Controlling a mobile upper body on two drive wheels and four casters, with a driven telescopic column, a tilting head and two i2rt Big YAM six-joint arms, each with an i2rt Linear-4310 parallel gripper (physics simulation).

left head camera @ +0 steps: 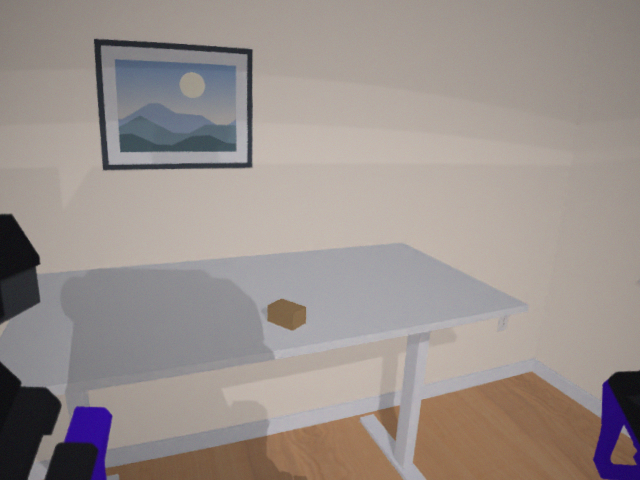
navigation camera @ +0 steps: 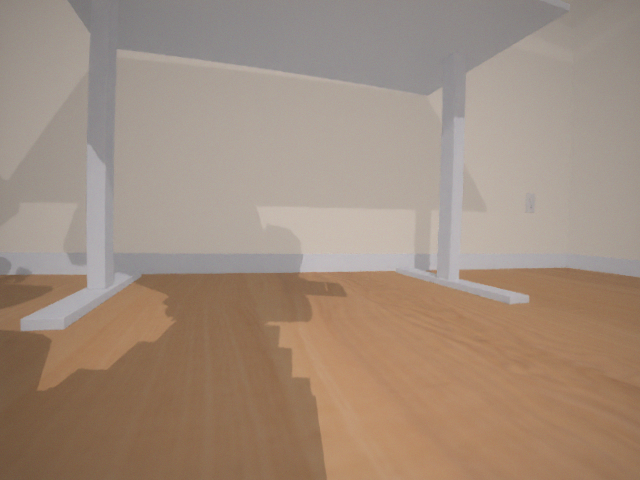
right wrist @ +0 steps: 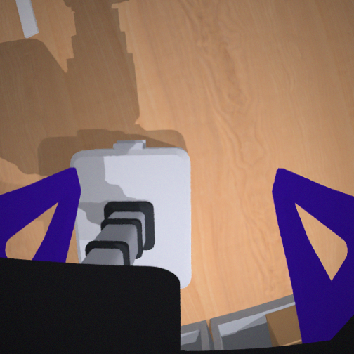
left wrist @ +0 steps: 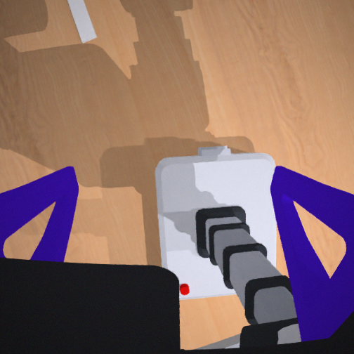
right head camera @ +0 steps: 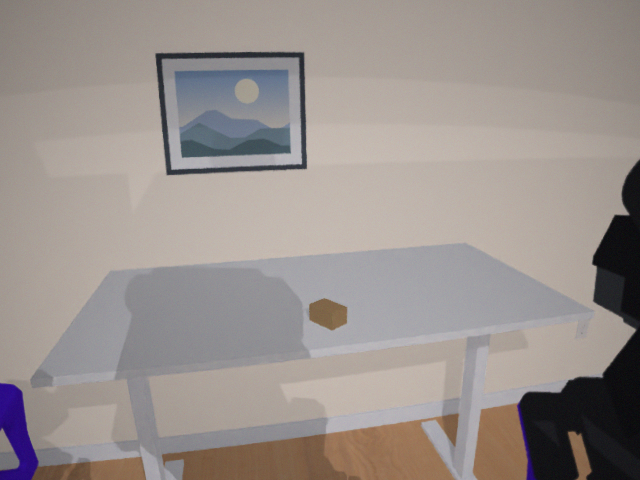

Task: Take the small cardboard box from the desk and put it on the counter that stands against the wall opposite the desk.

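Frame: origin at the left arm's base, x ahead, y left, z up, level; millimetres.
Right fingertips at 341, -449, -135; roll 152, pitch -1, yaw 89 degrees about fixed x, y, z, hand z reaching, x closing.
Note:
A point is followed by its place in that frame, as x, y, z.
The small brown cardboard box (left head camera: 286,314) @(1200, -196, -418) (right head camera: 328,314) @(1194, -202, -416) sits on the grey-white desk (left head camera: 372,289) @(1478, -493, -460) (right head camera: 423,289) @(1491, -497, -460), near its front edge and right of a large shadow. The desk's underside (navigation camera: 289,36) shows in the navigation camera. My left gripper (left wrist: 174,177) is open with nothing between its fingers; part of it shows at the lower left of both head views. My right gripper (right wrist: 176,178) is open and empty; part of it shows at the lower right of both head views. Both grippers are apart from the box, on the near side of the desk. The counter does not show.
The desk stands on two legs (navigation camera: 100,206) @(1255, 421, -1142) (navigation camera: 450,196) @(1622, -728, -1054) with long feet on the wooden floor (navigation camera: 413,387) @(782, -360, -1410), close to the wall. A framed picture (left head camera: 175,105) @(1791, 207, 129) (right head camera: 232,113) @(1792, 204, 121) hangs above it. A grey shelf unit (right wrist: 215,325) holding a brown box (right wrist: 284,326) shows low in the right wrist view.

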